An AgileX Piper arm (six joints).
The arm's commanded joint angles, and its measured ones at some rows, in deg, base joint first. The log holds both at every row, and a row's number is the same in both.
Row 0, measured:
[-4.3, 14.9, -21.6, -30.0, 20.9, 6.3]
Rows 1 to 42, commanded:
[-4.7, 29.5, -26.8, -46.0, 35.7, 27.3]
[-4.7, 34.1, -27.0, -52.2, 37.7, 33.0]
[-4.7, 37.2, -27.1, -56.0, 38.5, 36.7]
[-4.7, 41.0, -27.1, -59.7, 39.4, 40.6]
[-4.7, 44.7, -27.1, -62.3, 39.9, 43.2]
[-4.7, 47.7, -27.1, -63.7, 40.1, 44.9]
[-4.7, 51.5, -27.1, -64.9, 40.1, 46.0]
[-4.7, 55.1, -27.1, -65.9, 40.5, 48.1]
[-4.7, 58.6, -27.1, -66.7, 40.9, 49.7]
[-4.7, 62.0, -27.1, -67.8, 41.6, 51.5]
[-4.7, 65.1, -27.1, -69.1, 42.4, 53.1]
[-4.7, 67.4, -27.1, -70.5, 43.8, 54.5]
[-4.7, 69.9, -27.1, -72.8, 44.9, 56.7]
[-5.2, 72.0, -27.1, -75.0, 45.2, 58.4]
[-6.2, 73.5, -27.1, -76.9, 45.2, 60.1]
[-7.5, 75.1, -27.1, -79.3, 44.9, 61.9]
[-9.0, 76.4, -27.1, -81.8, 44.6, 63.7]
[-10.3, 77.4, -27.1, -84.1, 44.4, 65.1]
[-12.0, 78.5, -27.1, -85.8, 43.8, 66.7]
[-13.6, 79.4, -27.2, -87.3, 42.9, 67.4]
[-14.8, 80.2, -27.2, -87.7, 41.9, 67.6]
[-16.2, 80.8, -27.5, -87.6, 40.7, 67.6]
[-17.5, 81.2, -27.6, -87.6, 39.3, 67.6]
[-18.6, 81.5, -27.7, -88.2, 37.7, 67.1]
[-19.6, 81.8, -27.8, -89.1, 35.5, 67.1]
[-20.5, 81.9, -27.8, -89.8, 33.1, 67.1]
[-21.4, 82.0, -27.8, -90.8, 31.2, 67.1]
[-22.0, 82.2, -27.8, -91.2, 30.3, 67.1]
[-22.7, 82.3, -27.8, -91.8, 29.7, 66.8]
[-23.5, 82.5, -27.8, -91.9, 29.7, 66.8]
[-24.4, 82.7, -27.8, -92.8, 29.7, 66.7]
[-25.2, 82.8, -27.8, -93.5, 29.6, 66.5]
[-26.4, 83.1, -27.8, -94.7, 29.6, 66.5]
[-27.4, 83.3, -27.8, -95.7, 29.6, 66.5]
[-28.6, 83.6, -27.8, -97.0, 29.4, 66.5]
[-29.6, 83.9, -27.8, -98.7, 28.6, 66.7]
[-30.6, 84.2, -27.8, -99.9, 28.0, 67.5]
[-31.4, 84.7, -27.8, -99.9, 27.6, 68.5]
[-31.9, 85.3, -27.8, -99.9, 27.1, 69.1]
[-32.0, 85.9, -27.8, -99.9, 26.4, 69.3]
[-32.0, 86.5, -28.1, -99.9, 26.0, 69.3]
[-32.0, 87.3, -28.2, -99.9, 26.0, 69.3]
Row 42, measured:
[-31.2, 85.2, -27.3, -98.7, 27.9, 68.1]
